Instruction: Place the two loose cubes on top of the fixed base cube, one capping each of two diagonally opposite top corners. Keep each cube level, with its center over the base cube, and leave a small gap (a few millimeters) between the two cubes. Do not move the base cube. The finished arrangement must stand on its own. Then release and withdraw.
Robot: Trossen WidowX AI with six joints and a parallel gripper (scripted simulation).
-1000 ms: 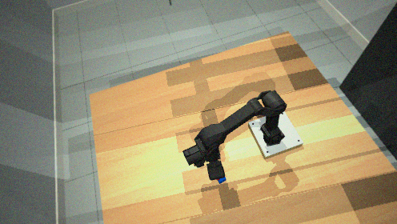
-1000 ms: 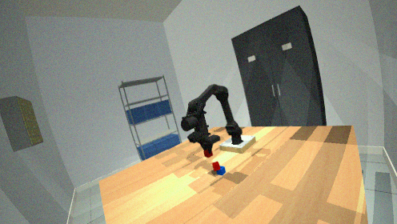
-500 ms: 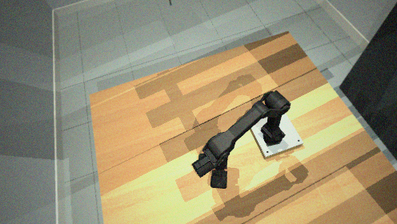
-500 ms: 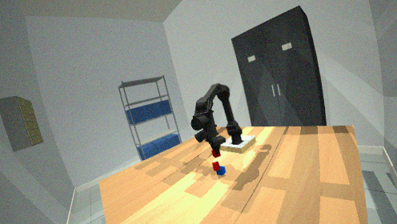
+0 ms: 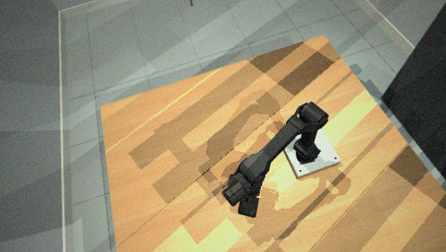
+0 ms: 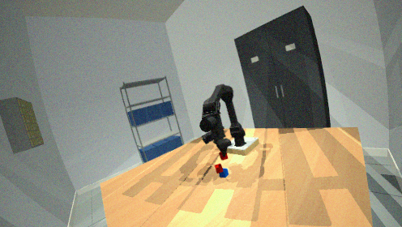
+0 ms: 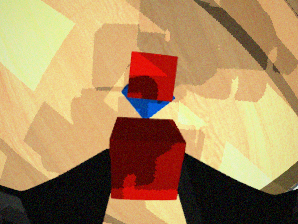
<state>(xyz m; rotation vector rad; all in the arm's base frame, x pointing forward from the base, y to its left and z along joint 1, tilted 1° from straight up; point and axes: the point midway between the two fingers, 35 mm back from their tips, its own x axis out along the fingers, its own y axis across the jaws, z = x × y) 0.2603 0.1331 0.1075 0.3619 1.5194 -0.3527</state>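
The blue cube is 20 mm ahead of my gripper tip, 10 mm to the right of it and 100 mm below it.
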